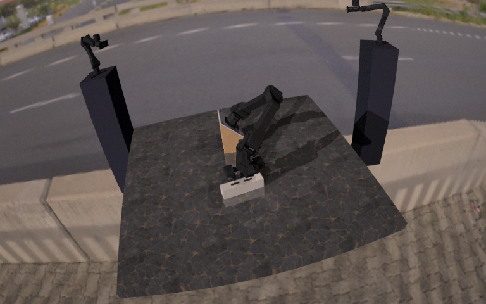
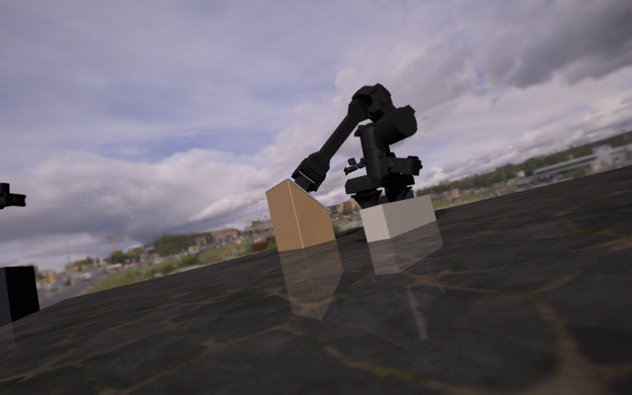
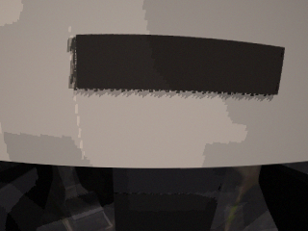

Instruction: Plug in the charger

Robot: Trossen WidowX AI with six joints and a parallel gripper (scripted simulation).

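Right now my gripper tip is 20 mm short of the black two-prong charger, 10 mm to the right of it and 10 mm below it.
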